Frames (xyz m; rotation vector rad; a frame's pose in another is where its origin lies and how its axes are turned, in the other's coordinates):
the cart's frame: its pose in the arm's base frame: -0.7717 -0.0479 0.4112 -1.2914 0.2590 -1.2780
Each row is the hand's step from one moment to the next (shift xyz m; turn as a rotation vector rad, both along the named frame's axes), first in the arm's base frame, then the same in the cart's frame.
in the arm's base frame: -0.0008 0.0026 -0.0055 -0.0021 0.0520 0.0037
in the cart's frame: -0.0050 0.0034 -0.0011 -0.0404 -0.0164 0.0286
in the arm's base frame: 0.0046 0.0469 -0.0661 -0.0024 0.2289 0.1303
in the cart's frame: -0.0676 0.0445 0.0064 -0.1206 -0.1600 0.1709
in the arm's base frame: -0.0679 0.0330 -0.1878 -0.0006 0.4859 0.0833
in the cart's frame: -0.1415 0.1059 -0.0987 -0.3475 -0.1820 0.2985
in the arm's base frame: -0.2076 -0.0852 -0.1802 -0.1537 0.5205 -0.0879
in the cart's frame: -0.0943 0.0513 -0.2670 -0.5132 -0.1364 0.1423
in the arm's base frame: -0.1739 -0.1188 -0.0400 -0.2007 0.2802 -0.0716
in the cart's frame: 0.0123 -0.0349 -0.2112 -0.3308 -0.1185 -0.0209
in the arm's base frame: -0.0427 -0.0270 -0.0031 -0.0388 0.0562 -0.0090
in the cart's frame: 0.0045 -0.0145 -0.0483 -0.0632 -0.0273 -0.0012
